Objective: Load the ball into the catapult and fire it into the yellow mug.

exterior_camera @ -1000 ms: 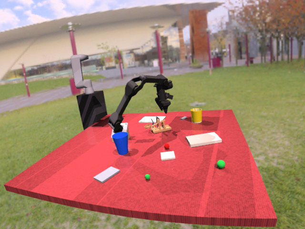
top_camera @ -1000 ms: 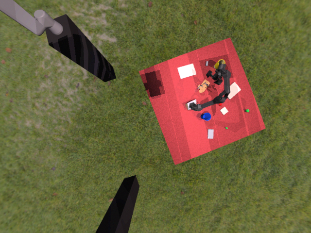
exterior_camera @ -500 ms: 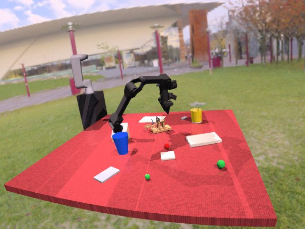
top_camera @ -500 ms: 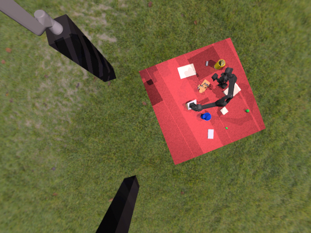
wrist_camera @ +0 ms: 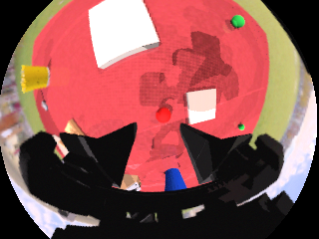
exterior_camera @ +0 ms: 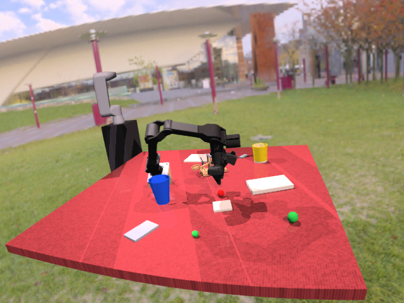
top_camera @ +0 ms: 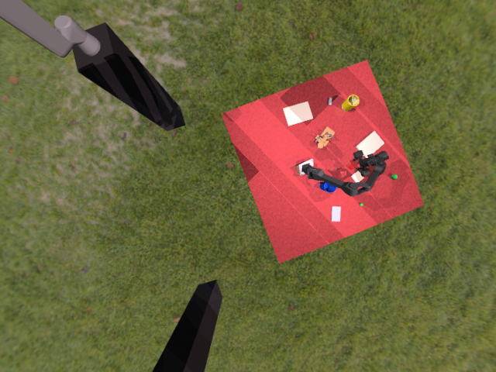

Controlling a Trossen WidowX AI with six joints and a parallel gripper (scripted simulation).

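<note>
Now: gripper tip 5 cm above the red ball and 1 cm to the left of it. The rest, counted from my gripper tip: white block (11 cm to the right, 6 cm below, 3 cm ahead); catapult (26 cm to the left, 16 cm behind, 2 cm below); blue cup (26 cm behind, 9 cm to the right, 4 cm below).
</note>
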